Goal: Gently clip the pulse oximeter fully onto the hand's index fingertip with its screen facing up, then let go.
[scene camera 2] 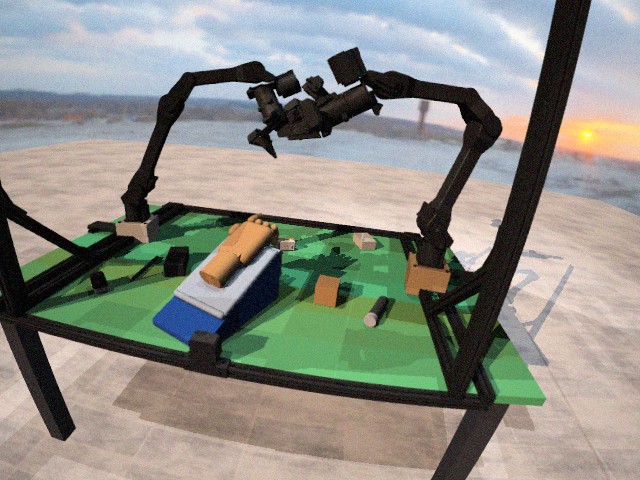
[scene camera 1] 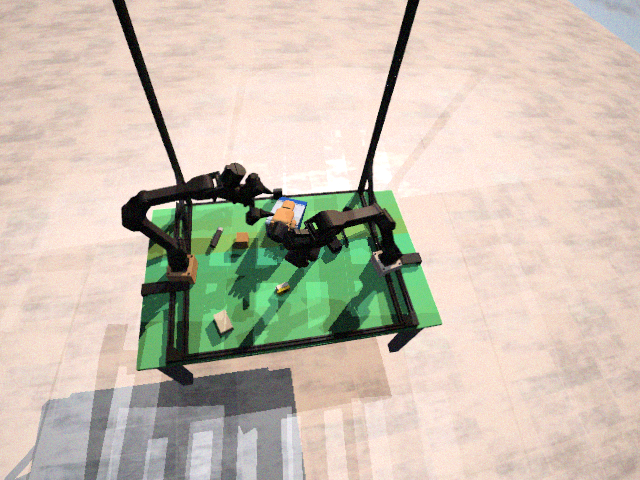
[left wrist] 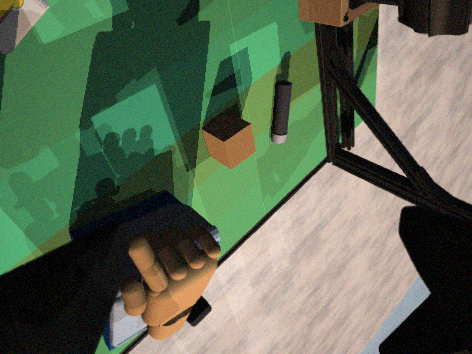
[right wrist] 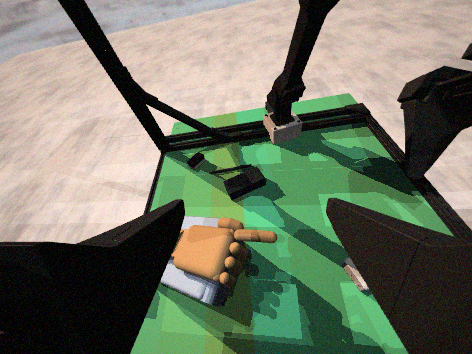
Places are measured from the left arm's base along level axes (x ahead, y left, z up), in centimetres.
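Pixels of known places: left gripper, fingertip midpoint: (scene camera 2: 287, 149) (scene camera 1: 282, 244) (left wrist: 264, 227) (right wrist: 447, 192); right gripper, fingertip midpoint: (scene camera 2: 283, 137) (scene camera 1: 273, 204) (right wrist: 255, 205); left arm's base, origin of the base link: (scene camera 2: 137, 218) (scene camera 1: 387, 258) (right wrist: 281, 118); right arm's base, origin of the base link: (scene camera 2: 429, 262) (scene camera 1: 180, 264).
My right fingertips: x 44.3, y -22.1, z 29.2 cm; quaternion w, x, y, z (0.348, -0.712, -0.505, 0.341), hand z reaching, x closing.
Observation:
Ahead of a thing's pixels: the offset from my right fingertips to its top centre. "spot": to the spot under its first point.
The pulse oximeter {dy +17.9, dx +2.8, dz -31.9 cm} (scene camera 1: 282, 288) (scene camera 2: 287, 244) is a small yellow and white clip lying on the green table, out in front of the hand; in the right wrist view (right wrist: 354, 274) my finger half hides it. The tan hand (scene camera 1: 286, 214) (scene camera 2: 242, 248) (left wrist: 164, 277) (right wrist: 206, 251) lies on a grey pad, its index finger (right wrist: 256, 236) stretched out and bare. My left gripper (scene camera 1: 290, 243) (scene camera 2: 268, 135) (left wrist: 264, 227) is open and empty, high above the hand. My right gripper (scene camera 1: 266, 205) (right wrist: 255, 205) is open and empty, also high above the hand.
The hand's pad rests on a blue wedge {spot: dy -22.6, dx -16.1, dz -31.6 cm} (scene camera 2: 190, 314). An orange cube {dy -10.3, dx +12.1, dz -30.1 cm} (scene camera 1: 242, 238) (scene camera 2: 327, 290) (left wrist: 229, 144), a dark cylinder {dy -16.3, dx +22.7, dz -32.4 cm} (scene camera 1: 216, 236) (scene camera 2: 375, 311) (left wrist: 281, 112), a beige block {dy +23.7, dx +29.3, dz -32.1 cm} (scene camera 1: 223, 321) (scene camera 2: 364, 241) and a black box {dy +2.8, dx -26.1, dz -31.6 cm} (scene camera 2: 176, 261) (right wrist: 244, 182) lie on the table. A black frame edges it.

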